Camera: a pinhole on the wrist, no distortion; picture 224 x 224 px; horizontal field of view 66.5 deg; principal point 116.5 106.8 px. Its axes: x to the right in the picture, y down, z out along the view. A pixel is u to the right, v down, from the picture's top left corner.
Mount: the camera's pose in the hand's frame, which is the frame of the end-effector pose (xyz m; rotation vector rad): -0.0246 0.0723 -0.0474 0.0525 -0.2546 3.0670
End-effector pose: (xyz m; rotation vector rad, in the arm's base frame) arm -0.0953 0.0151 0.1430 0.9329 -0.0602 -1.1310
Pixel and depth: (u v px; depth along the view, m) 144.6 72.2 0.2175
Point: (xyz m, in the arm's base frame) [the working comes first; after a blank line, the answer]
In the camera's frame: 0.0358 -0.0441 0.2175

-0.1427 -0.0420 0.3291
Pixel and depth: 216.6 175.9 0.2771
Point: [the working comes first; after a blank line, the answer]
In the camera's frame: 0.1624 0.1121 0.2771

-0.3397 0.0252 0.3041
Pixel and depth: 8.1 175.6 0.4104
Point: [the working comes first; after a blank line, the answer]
In the camera's frame: -0.2604 0.1653 0.4104

-0.2685 -0.3828 0.1373
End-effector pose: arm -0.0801 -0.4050 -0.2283 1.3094 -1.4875 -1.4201
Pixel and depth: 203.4 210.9 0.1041
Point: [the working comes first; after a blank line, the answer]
In the camera's frame: 0.0530 0.0634 0.1041

-0.1037 -0.3164 -0.2278
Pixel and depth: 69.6 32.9 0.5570
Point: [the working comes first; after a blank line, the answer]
In the camera's frame: -0.1529 -0.2410 0.5570

-0.6687 -0.4304 -0.1389
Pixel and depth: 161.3 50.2 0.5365
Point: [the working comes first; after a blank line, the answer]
In the camera's frame: 0.1407 -0.1778 0.5365

-0.5668 -0.1473 -0.1291
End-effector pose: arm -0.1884 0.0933 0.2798 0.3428 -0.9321 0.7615
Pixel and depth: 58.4 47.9 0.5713
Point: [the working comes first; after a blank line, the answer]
In the camera's frame: -0.1943 -0.1970 0.5713

-0.5508 -0.0174 0.7417
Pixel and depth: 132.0 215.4 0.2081
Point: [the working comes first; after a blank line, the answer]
In the camera's frame: 0.0189 0.1323 0.2081

-0.2209 -0.0684 0.3242
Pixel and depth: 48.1 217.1 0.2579
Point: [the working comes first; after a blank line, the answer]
In the camera's frame: -0.1033 0.1665 0.2579

-0.1642 -0.0718 0.4481
